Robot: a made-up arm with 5 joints.
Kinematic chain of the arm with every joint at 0, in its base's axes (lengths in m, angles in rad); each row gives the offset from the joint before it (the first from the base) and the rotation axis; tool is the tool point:
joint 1: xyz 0 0 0.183 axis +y
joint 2: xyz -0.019 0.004 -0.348 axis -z
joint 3: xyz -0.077 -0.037 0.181 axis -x
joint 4: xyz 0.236 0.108 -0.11 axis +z
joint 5: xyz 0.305 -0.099 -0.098 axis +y
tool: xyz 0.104 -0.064 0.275
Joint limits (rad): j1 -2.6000..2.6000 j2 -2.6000..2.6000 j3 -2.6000..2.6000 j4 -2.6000..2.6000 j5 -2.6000..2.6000
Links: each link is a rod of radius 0.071 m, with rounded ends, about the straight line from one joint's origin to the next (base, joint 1, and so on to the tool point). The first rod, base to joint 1, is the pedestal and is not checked.
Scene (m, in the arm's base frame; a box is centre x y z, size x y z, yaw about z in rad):
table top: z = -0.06
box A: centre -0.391 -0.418 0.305 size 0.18 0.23 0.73 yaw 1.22
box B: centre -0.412 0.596 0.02 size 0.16 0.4 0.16 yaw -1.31
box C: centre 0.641 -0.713 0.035 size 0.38 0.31 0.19 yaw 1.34
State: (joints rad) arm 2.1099 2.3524 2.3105 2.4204 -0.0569
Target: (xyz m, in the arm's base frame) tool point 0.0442 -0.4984 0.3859
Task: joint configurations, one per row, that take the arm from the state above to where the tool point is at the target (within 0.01 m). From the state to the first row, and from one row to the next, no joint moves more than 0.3 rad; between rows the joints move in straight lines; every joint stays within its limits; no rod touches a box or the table.
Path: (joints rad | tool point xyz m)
1: 2.2079 2.4019 2.1478 2.1374 0.2312 | -0.3853 0.2174 0.8092
2: 2.3059 2.4514 1.9852 1.8544 0.5193 | -0.3315 0.1473 0.9593
3: 2.4040 2.5010 1.8225 1.5714 0.8074 | -0.2056 0.0502 1.0852
4: 2.5020 2.5505 1.6598 1.2884 1.0955 | -0.0126 -0.0425 1.1520
5: 2.6000 2.6000 1.4972 1.0054 1.3836 | 0.2168 -0.0930 1.1389
6: 2.6000 2.6000 1.2768 1.0759 1.0974 | 0.0792 -0.2608 1.1059
7: 2.6000 2.6000 1.0564 1.1464 0.8112 | -0.0181 -0.4135 0.9959
8: 2.6000 2.6000 0.8360 1.2169 0.5250 | -0.0634 -0.5229 0.8345
9: 2.6000 2.6000 0.6156 1.2874 0.2388 | -0.0582 -0.5721 0.6568
10: 2.6000 2.6000 0.3951 1.3579 -0.0474 | -0.0155 -0.5593 0.4982
11: 2.6000 2.6000 0.1747 1.4284 -0.3336 | 0.0442 -0.4984 0.3859

